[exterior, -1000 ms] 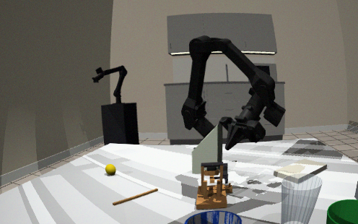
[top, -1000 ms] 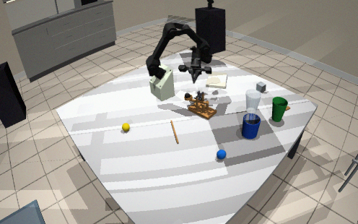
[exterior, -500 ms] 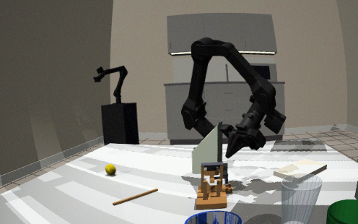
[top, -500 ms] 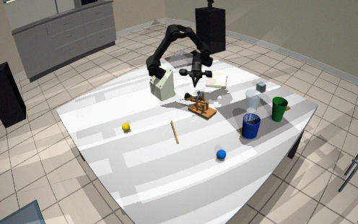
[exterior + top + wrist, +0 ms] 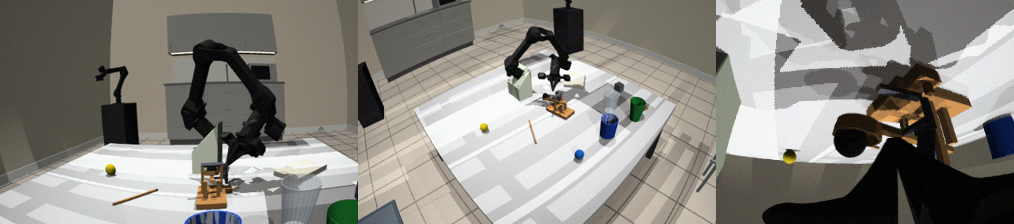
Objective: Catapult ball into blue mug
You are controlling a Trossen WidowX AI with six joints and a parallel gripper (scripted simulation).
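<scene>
Right now my gripper tip is 50 mm to the left of the black ball, 10 mm past it and 10 mm above it. The rest, counted from my gripper tip: wooden catapult (60 mm ahead, 20 mm to the right, 20 mm below); pale slab (280 mm to the left, 110 mm behind, 70 mm below); wooden stick (240 mm to the right, 140 mm ahead, 70 mm below).
</scene>
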